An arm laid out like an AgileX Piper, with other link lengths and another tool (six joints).
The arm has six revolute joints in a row. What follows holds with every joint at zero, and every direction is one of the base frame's. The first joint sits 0.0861 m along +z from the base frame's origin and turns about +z. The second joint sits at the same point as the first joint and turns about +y. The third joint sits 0.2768 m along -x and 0.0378 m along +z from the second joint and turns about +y. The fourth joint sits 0.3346 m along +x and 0.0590 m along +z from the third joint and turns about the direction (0.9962, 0, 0.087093). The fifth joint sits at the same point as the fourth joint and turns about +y. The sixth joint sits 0.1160 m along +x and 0.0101 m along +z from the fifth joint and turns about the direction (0.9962, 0, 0.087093). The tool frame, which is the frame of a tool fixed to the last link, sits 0.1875 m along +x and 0.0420 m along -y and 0.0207 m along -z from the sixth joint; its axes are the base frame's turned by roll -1.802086, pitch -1.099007 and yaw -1.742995 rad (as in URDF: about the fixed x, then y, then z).
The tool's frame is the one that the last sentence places.
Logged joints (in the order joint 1, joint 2, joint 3, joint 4, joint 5, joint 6), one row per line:
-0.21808, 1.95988, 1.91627, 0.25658, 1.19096, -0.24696
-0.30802, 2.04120, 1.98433, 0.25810, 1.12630, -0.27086
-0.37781, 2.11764, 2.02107, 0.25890, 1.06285, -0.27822
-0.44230, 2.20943, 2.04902, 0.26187, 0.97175, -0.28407
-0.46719, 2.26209, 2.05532, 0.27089, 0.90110, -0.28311
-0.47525, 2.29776, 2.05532, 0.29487, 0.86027, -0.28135
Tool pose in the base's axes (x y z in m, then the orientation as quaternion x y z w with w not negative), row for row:
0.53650, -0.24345, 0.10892, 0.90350, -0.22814, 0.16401, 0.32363
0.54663, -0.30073, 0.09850, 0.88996, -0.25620, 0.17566, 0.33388
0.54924, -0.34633, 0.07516, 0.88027, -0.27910, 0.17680, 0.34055
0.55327, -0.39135, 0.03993, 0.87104, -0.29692, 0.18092, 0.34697
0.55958, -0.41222, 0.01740, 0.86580, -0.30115, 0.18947, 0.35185
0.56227, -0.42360, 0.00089, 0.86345, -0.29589, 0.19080, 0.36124
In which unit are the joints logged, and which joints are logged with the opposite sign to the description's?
The joints are logged in radians. Opposite sign: joint 3, joint 4.
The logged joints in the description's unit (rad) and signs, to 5 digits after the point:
-0.21808, 1.95988, -1.91627, -0.25658, 1.19096, -0.24696
-0.30802, 2.04120, -1.98433, -0.25810, 1.12630, -0.27086
-0.37781, 2.11764, -2.02107, -0.25890, 1.06285, -0.27822
-0.44230, 2.20943, -2.04902, -0.26187, 0.97175, -0.28407
-0.46719, 2.26209, -2.05532, -0.27089, 0.90110, -0.28311
-0.47525, 2.29776, -2.05532, -0.29487, 0.86027, -0.28135

